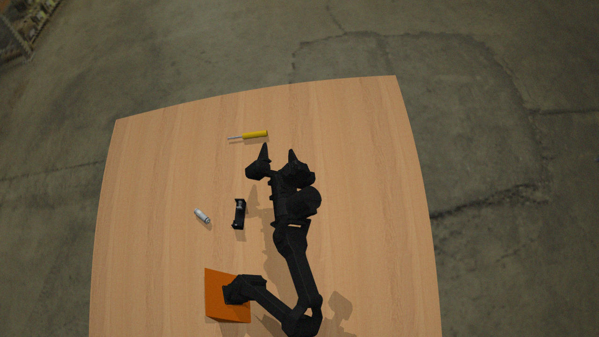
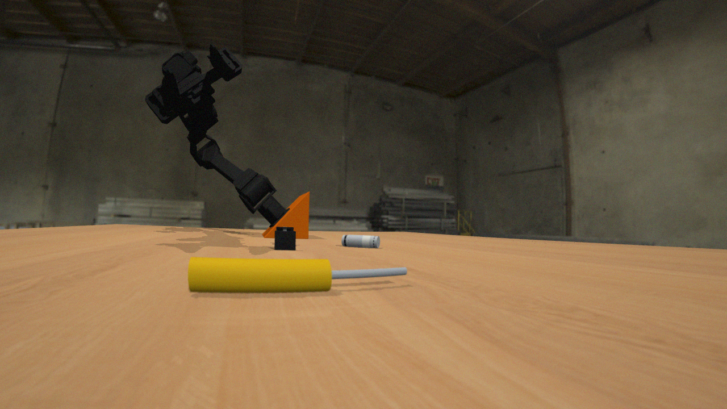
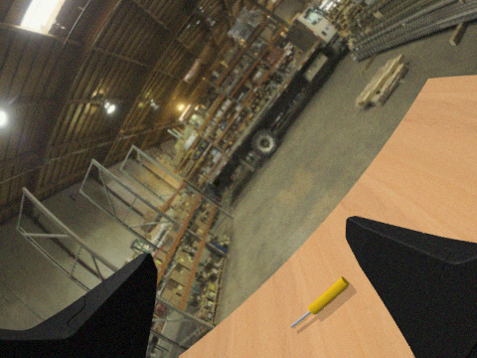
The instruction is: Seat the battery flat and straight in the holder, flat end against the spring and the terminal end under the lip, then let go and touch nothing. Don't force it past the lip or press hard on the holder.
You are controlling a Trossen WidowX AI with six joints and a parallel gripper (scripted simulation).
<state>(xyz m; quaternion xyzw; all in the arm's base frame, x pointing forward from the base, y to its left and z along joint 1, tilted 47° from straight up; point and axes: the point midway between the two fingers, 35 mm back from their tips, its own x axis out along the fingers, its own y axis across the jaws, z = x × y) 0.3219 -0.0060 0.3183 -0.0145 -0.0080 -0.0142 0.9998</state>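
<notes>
The battery lies 2 cm behind my gripper tip, 32 cm to the left of it and 29 cm below it. Also, from my gripper tip: yellow-handled screwdriver 28 cm ahead, 14 cm to the left, 29 cm below.
</notes>
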